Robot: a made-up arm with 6 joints.
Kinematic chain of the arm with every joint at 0, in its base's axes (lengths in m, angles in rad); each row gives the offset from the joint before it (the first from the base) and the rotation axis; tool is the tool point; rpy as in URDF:
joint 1: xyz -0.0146 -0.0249 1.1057 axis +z
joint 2: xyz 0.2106 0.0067 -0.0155 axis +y
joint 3: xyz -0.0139 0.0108 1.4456 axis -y
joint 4: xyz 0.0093 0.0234 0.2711 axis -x
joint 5: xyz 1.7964 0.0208 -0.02 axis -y
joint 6: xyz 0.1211 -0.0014 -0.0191 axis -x
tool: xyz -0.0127 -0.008 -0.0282 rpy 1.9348 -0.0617 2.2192
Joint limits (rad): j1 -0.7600..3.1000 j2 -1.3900..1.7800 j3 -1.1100..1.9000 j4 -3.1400..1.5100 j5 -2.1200..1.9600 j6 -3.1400..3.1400
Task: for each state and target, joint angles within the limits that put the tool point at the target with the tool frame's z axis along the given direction. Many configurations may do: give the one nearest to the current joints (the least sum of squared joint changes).
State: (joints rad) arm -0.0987 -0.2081 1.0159 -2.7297 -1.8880 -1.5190
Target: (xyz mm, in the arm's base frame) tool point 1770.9 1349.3 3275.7 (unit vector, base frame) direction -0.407 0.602 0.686
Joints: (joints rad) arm 0.6102 0.3384 0.6088 -2.1304 -2.1060 -1.8639
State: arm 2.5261 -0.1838 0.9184 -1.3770 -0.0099 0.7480
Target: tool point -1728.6 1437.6 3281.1 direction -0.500 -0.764 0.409
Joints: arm 2.3608 0.2508 0.5282 -1.7792 -0.9217 0.6493
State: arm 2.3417 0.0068 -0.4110 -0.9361 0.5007 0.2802
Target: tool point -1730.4 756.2 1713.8 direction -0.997 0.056 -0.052
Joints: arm 2.6792 -0.0512 -0.6245 -0.8786 0.3961 -0.0575
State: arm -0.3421 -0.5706 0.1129 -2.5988 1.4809 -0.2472
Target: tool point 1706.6 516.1 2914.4 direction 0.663 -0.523 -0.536
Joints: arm 0.2956 -0.1573 -0.0460 -2.9902 1.4437 -0.0444
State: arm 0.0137 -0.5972 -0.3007 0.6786 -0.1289 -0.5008
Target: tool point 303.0 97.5 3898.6 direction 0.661 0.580 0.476
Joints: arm 0.2463 -0.6428 0.2495 0.5195 0.4808 0.1939
